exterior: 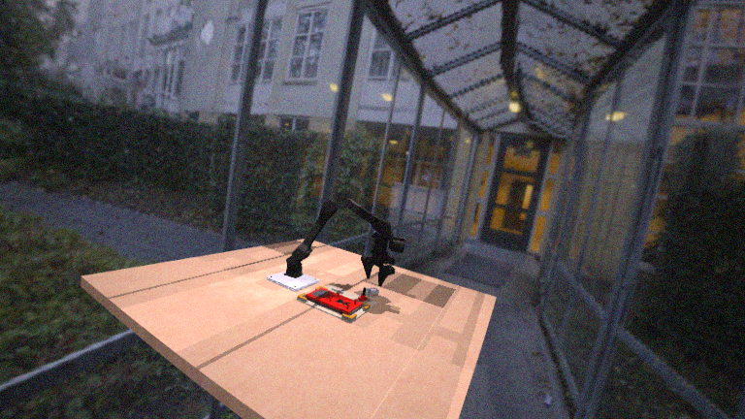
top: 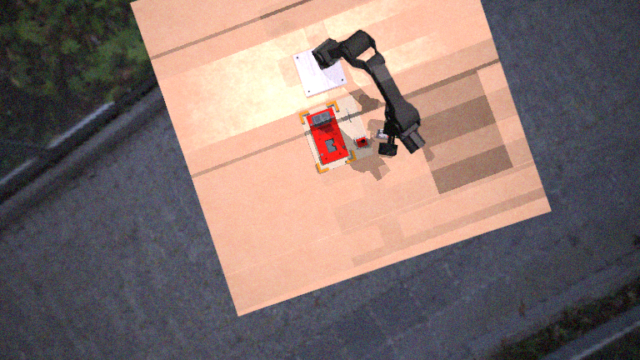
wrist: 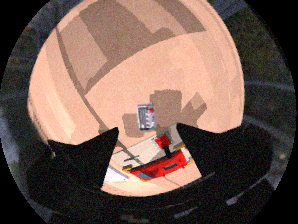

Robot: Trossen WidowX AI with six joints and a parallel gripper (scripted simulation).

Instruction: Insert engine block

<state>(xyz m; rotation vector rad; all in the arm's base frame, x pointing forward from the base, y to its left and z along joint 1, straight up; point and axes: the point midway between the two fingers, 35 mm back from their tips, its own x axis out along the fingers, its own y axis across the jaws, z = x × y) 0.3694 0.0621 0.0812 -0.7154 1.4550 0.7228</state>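
Right now the grey engine block is 50 mm below my gripper tip.
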